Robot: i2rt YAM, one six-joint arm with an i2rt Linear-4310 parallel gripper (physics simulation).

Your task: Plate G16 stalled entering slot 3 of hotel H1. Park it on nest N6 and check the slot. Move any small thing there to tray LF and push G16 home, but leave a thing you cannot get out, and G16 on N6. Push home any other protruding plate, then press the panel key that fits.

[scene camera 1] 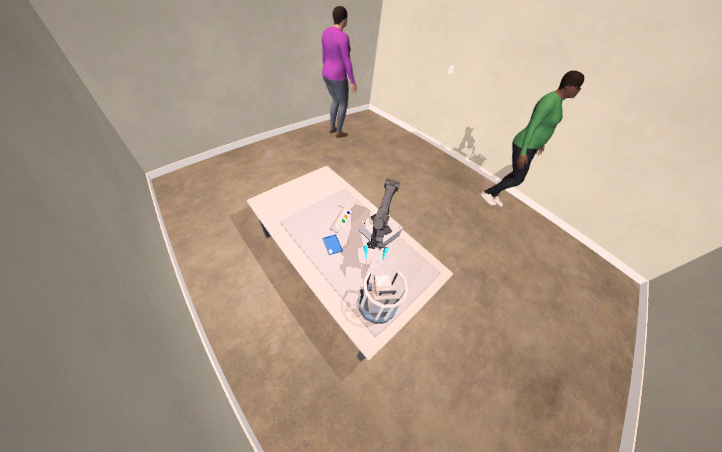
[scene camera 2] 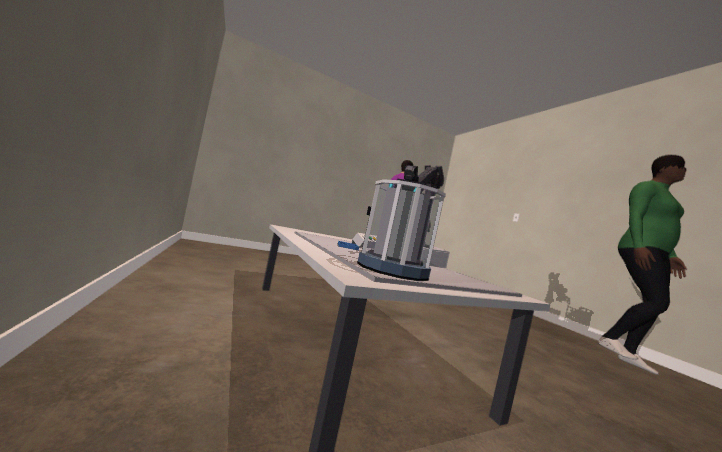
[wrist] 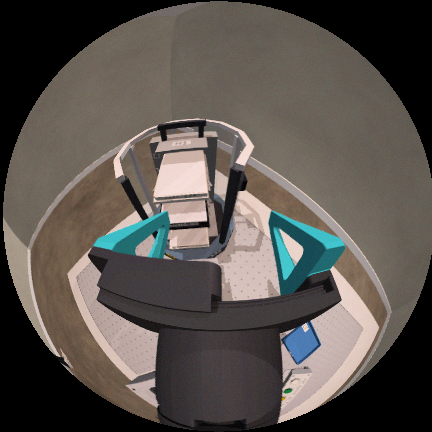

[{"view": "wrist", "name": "round plate rack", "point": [226, 149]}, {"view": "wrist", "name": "control panel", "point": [293, 379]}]
